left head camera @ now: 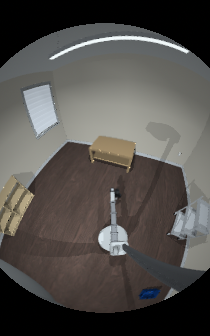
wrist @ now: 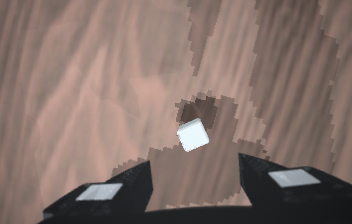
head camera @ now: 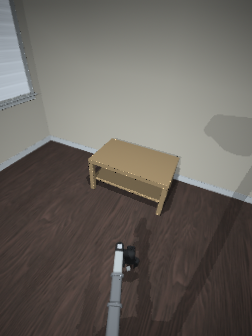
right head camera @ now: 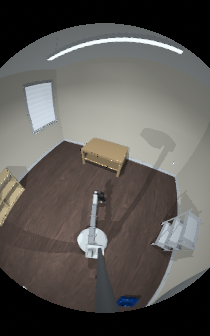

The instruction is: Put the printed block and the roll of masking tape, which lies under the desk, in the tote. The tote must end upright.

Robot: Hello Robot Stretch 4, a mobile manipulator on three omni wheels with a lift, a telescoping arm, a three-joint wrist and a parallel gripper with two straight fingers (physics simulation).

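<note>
Wheeled shelf cart, low wooden table, window: visible. The gripper: visible too.
</note>
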